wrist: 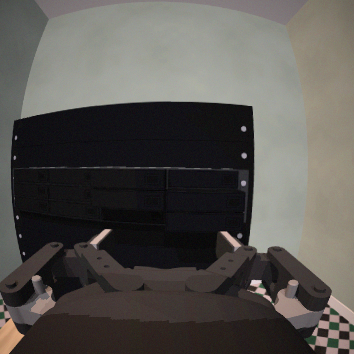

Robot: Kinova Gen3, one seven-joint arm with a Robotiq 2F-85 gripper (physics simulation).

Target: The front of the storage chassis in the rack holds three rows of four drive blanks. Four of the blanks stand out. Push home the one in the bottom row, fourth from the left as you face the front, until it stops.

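Places are measured from the arm's base along level axes (x right, y ahead, z up), in centimetres.
Pixels of known places: gripper, fingertip midpoint: (165, 242).
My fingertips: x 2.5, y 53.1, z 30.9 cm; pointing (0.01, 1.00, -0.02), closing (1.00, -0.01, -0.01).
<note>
For each thing: its top centre in the pictures, then the offset to it from my fingertips. "*": a spot on its surface instead.
- storage chassis at a spot on its surface: (242, 176) * dz +5.0, dx +12.4, dy +13.8 cm
- top-row blank at its top centre: (199, 169) dz +6.0, dx +6.2, dy +18.8 cm
The storage chassis (242, 176) is a dark unit across the rack, with three rows of four very dark drive blanks. The bottom-row blank fourth from the left (202, 221) is at the lower right of the chassis. It and the middle-row blank above it (204, 200) reach further right than the top-row blank (202, 179) and look as if they stand out. A darker strip shows in the bottom row, third from the left. My gripper (165, 242) is open, with nothing between the fingers. Its fingertips show below the bottom row, apart from the blanks; the distance is hard to tell.
The black rack (135, 122) has plain panels above the chassis and dark panels below it, with pale screws down both sides. A pale wall (170, 60) is behind it, with side walls left and right. A checkered floor (336, 330) shows at the lower right.
</note>
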